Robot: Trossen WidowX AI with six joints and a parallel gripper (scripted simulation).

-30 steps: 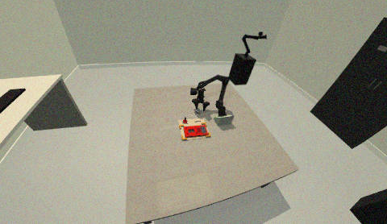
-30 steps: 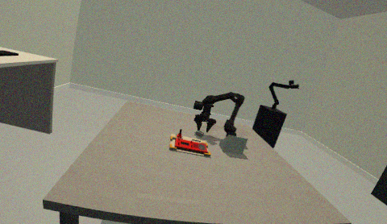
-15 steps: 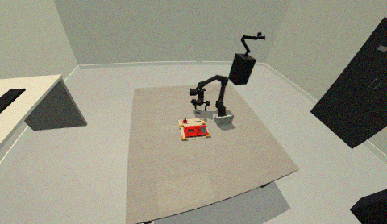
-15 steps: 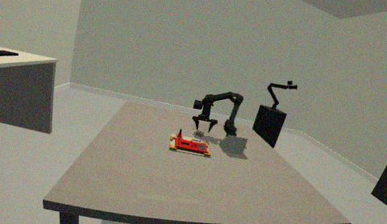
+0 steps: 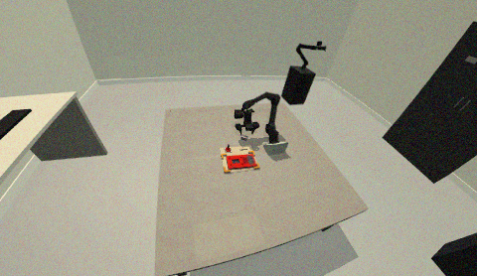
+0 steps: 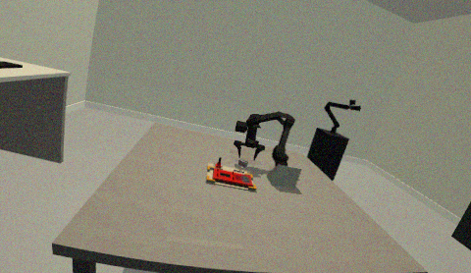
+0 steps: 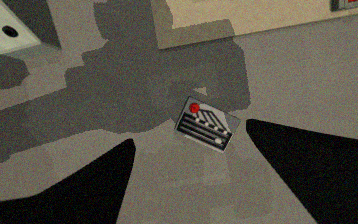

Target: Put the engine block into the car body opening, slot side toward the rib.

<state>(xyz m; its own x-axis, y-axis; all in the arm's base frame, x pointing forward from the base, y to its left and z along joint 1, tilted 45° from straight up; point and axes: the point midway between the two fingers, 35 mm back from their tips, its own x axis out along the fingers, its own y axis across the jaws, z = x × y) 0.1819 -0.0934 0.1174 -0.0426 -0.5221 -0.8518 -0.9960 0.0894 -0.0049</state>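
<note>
Right now my gripper tip is 3 cm above the engine block and 1 cm short of it.
</note>
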